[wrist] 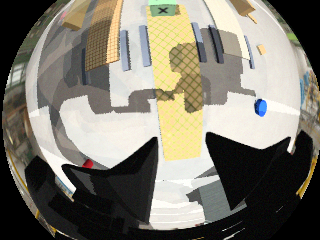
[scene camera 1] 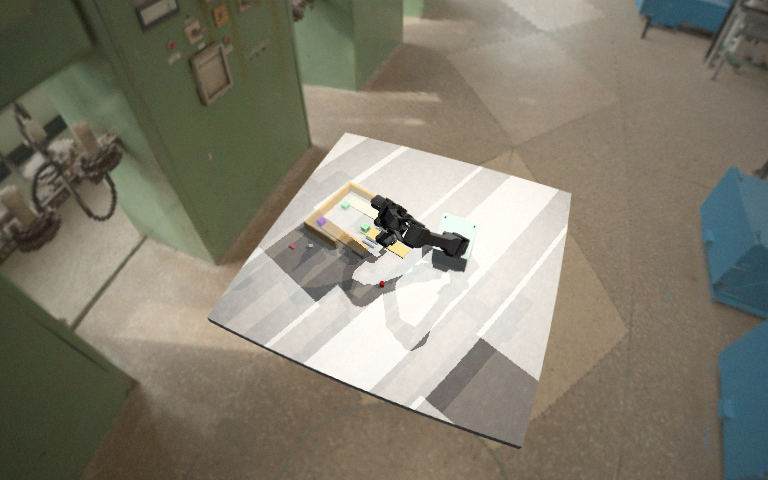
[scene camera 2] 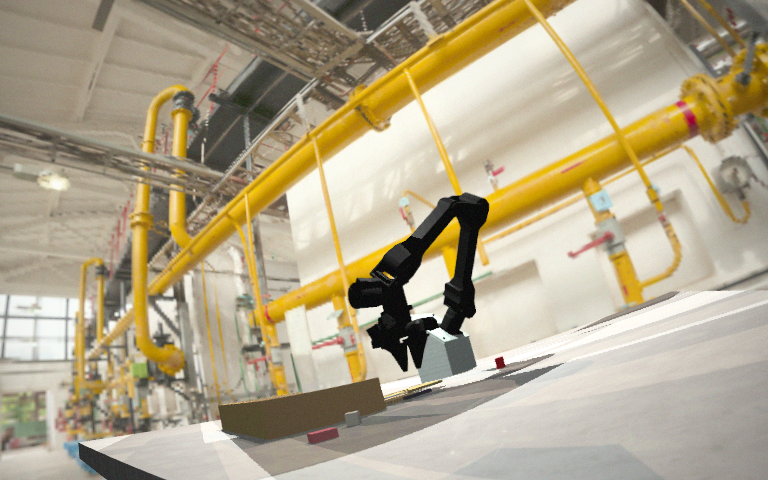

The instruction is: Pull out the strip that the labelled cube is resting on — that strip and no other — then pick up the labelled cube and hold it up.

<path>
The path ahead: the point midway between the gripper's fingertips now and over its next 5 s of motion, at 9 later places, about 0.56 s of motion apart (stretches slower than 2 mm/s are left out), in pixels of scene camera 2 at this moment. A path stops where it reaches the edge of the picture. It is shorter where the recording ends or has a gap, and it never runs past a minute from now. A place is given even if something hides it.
The gripper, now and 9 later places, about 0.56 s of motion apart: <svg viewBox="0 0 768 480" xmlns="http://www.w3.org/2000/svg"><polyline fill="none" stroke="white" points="412,370 392,371 370,373 350,376 350,388 353,400 356,398 369,377 384,372 386,358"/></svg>
</path>
